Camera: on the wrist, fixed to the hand. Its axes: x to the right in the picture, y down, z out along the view.
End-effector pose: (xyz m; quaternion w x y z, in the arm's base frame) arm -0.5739 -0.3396 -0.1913 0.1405 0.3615 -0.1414 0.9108
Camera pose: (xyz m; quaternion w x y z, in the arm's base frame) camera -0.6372 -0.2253 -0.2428 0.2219 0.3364 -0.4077 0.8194
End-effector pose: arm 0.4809 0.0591 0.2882 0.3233 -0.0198 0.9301 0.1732
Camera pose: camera 0.4025 -0.0479 0.3344 0.3350 -0.0940 0.8285 0.4388
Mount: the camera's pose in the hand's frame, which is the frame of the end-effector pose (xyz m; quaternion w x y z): 0.0258 -0.0745 -0.1162 0.9567 -0.2884 -0.0361 0.0128
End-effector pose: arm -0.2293 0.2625 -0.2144 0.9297 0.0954 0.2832 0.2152
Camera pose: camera -0.2502 0.2144 -0.3447 0.9245 -0.1655 0.1741 0.2960
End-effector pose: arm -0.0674 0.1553 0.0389 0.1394 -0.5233 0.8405 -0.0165
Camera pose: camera -0.0421 0.0851 0.1579 0.0130 -0.5307 0.8106 0.2473
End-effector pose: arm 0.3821 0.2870 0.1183 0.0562 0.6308 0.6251 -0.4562
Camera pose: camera 0.3731 0.3963 0.2059 0.2641 0.5789 0.7196 -0.2782
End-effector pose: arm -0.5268 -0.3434 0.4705 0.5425 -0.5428 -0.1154 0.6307
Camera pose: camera -0.3865 -0.3454 0.4661 0.3502 -0.6545 -0.3049 0.5967
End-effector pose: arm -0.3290 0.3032 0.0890 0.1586 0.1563 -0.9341 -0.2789
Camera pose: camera -0.2925 0.1793 0.1442 0.1667 0.0818 -0.8210 -0.5399
